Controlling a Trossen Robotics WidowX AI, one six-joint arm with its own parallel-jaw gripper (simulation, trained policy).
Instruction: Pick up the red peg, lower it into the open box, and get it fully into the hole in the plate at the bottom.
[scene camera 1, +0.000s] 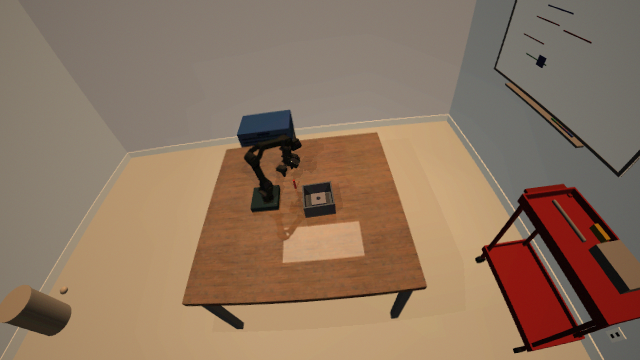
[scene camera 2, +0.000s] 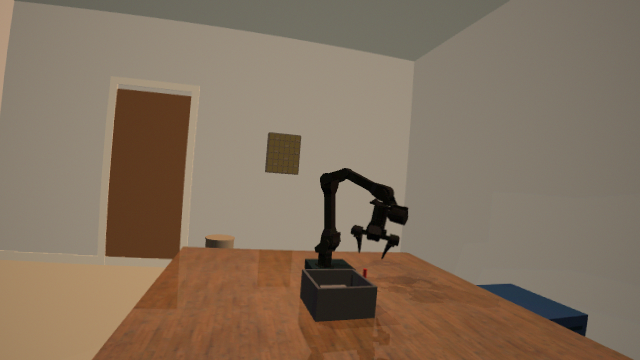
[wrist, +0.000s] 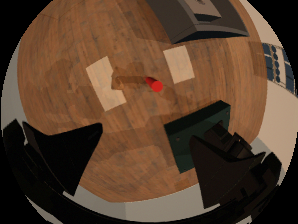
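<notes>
From scene camera 2 you get my gripper (scene camera 2: 370, 255) together with a dark box (scene camera 2: 357, 300). Scene camera 1 has the dark box (scene camera 1: 329, 208) too, and in the wrist view there's my gripper (wrist: 147, 134) again.
</notes>
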